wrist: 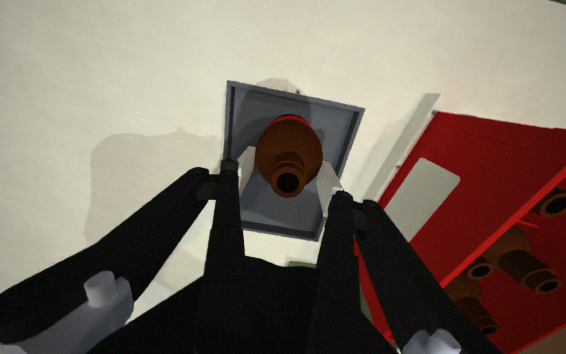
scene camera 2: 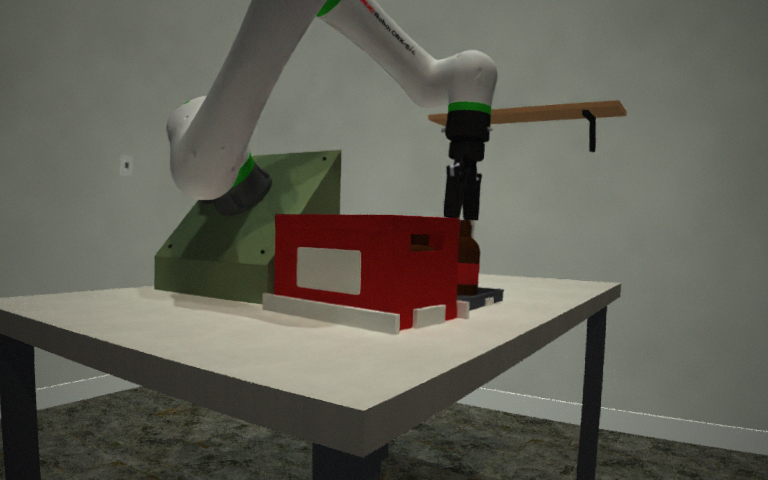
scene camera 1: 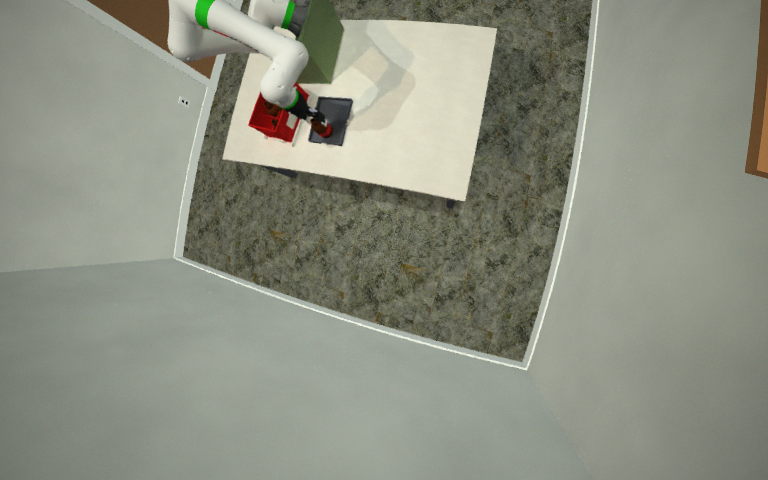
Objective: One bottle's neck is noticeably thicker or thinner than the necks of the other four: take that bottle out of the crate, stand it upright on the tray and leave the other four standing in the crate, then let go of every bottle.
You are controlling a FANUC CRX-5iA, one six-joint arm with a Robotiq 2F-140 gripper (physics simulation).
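Frame: origin at the arm's base, x ahead, y left, z up, level; metres.
Seen in the pictures: gripper, fingertip midpoint: (scene camera 2: 458, 249) (scene camera 1: 319, 123); arm's base, origin of the base link: (scene camera 2: 244, 193) (scene camera 1: 302, 22).
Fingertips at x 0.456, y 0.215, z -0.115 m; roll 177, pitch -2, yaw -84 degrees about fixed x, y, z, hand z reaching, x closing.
Pixels of each thing's top centre, then the offset from my fingertips to it. Level surfaces: height alone.
- brown bottle with a red band, middle of its top: (wrist: 288, 186) (scene camera 2: 463, 219) (scene camera 1: 312, 119) dy +0.001, dx +0.009, dz +0.064 m
- dark tray, middle of its top: (wrist: 281, 177) (scene camera 2: 434, 288) (scene camera 1: 329, 119) dy -0.007, dx -0.056, dz -0.087 m
- red crate, middle of its top: (scene camera 2: 365, 216) (wrist: 531, 291) (scene camera 1: 270, 103) dy -0.272, dx -0.033, dz +0.063 m
- pale table, its level: dz -0.112 m
A brown bottle with a red band (scene camera 1: 321, 128) (scene camera 2: 468, 254) (wrist: 288, 140) is upright on the dark tray (scene camera 1: 339, 107) (scene camera 2: 491, 298) (wrist: 335, 117); its base appears to meet the tray floor, though the crate partly hides it in scene camera 2. My gripper (scene camera 1: 318, 117) (scene camera 2: 461, 219) (wrist: 286, 165) points down and is shut on this bottle at its neck, the pale pads on either side. The red crate (scene camera 1: 286, 134) (scene camera 2: 339, 229) (wrist: 480, 165) stands beside the tray. Several brown bottles (scene camera 1: 272, 108) (wrist: 542, 281) show inside it; their lower parts are hidden.
Low pale strips (scene camera 2: 331, 313) (wrist: 402, 145) edge the crate's foot on the pale table (scene camera 1: 419, 141) (scene camera 2: 339, 362). The green arm base (scene camera 1: 323, 45) (scene camera 2: 226, 243) stands behind the crate and tray. A wooden shelf (scene camera 2: 555, 112) is on the wall beyond.
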